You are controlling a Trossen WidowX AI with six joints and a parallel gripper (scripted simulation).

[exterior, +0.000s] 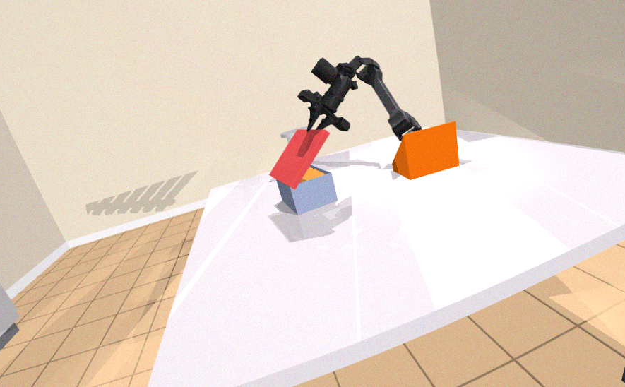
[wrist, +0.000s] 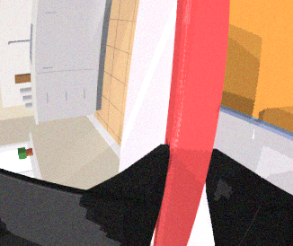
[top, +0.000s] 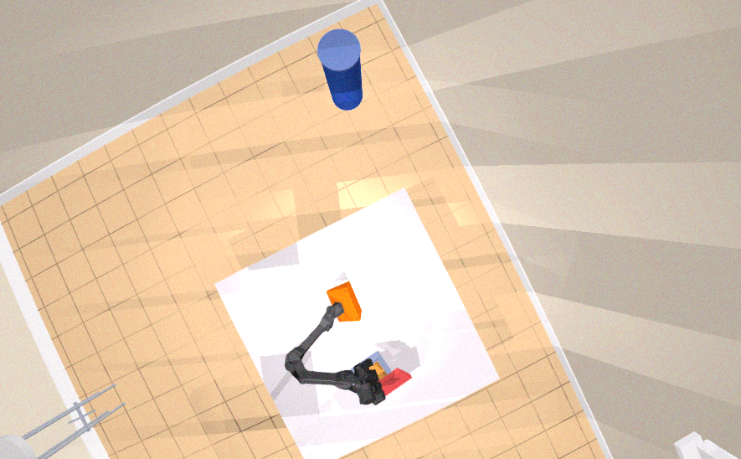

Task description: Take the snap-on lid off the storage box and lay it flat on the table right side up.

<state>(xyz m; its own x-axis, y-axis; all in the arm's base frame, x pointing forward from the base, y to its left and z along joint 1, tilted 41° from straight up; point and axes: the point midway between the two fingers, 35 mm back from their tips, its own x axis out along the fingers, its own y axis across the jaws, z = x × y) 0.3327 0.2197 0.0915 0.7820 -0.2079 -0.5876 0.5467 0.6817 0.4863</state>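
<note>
My gripper tip is 60 mm short of the red lid, 50 mm above it and 30 mm to the right of it. Also, from my gripper tip: storage box: 190 mm below, 60 mm to the right, 60 mm ahead.
</note>
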